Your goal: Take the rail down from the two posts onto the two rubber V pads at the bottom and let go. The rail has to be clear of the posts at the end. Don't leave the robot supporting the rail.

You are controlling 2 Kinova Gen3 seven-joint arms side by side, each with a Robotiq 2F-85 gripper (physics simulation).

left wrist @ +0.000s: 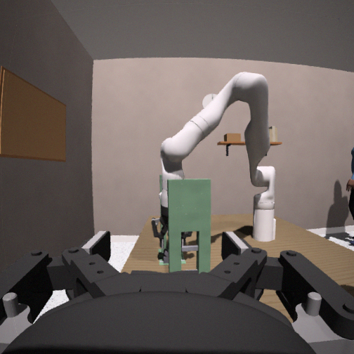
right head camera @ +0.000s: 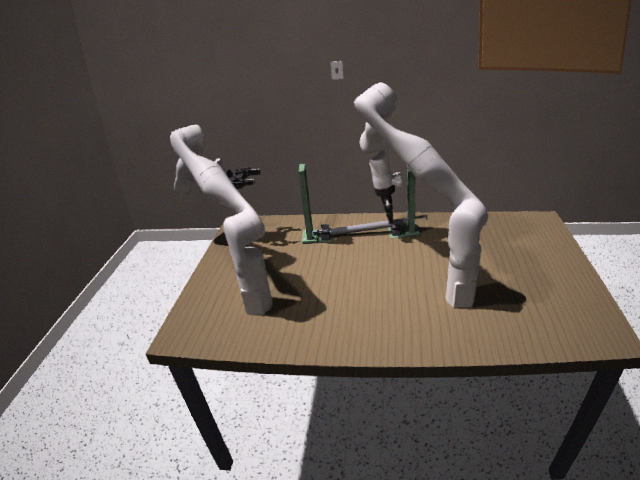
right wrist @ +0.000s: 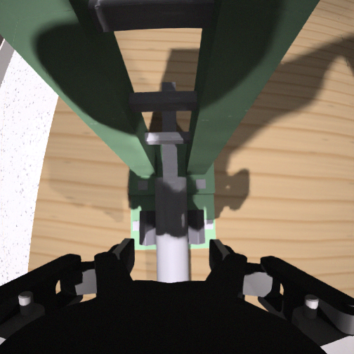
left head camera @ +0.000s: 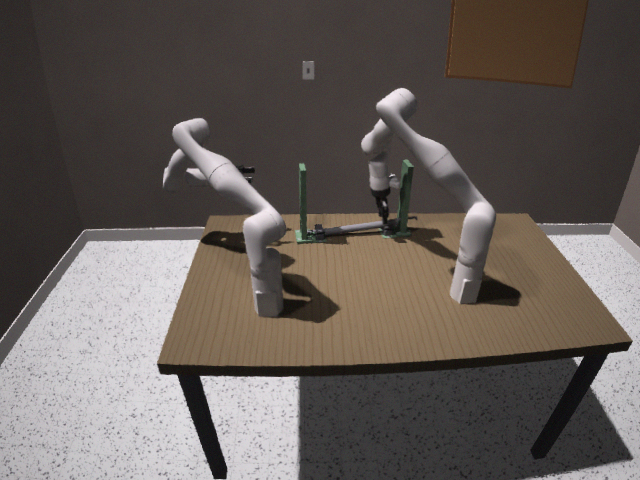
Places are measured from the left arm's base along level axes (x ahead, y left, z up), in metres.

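Pixels of known places: left gripper, fingertip midpoint: (right head camera: pixel 257 176) (left head camera: pixel 253 174); right gripper, fingertip midpoint: (right head camera: pixel 390 219) (left head camera: pixel 383 220); left arm's base at its link origin: (right head camera: pixel 258 305) (left head camera: pixel 269 307); right arm's base at its link origin: (right head camera: pixel 460 298) (left head camera: pixel 463 294).
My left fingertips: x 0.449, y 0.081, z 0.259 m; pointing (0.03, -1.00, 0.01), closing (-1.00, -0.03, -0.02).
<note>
Ahead of a thing's pixels: the offset from my left fingertips to its top centre. Level surfaces: height alone.
The grey rail @[0.002 m back, 0.415 m right, 0.193 m down] (left head camera: pixel 359 227) (right head camera: pixel 364 227) (right wrist: pixel 172 260) lies low between the green left post @[0.025 m back, 0.213 m right, 0.041 m up] (left head camera: pixel 302 201) (right head camera: pixel 306 201) (left wrist: pixel 189 205) and the green right post @[0.013 m ahead, 0.553 m right, 0.041 m up] (left head camera: pixel 405 196) (right head camera: pixel 411 201) (right wrist: pixel 240 90). It lies in the dark right V pad @[0.010 m ahead, 0.520 m right, 0.216 m down] (left head camera: pixel 386 231) (right wrist: pixel 196 227) and appears to lie at the left V pad @[0.022 m back, 0.246 m right, 0.216 m down] (left head camera: pixel 318 233) (right head camera: pixel 324 233). Its thin right end reaches between the right post's legs, under crossbars. My right gripper (left head camera: pixel 384 223) (right head camera: pixel 390 222) (right wrist: pixel 171 250) is open, fingers either side of the rail near the right pad. My left gripper (left head camera: pixel 251 174) (right head camera: pixel 255 176) is open and empty, raised left of the left post.
The posts' green feet stand near the back edge of the wooden table @[0.259 m down] (left head camera: pixel 361 320) (right head camera: pixel 361 320). The right arm leans over the right side, close to the right post. In the left wrist view, a wall shelf (left wrist: pixel 250 143) shows beyond the table and part of a person shows at the right.
</note>
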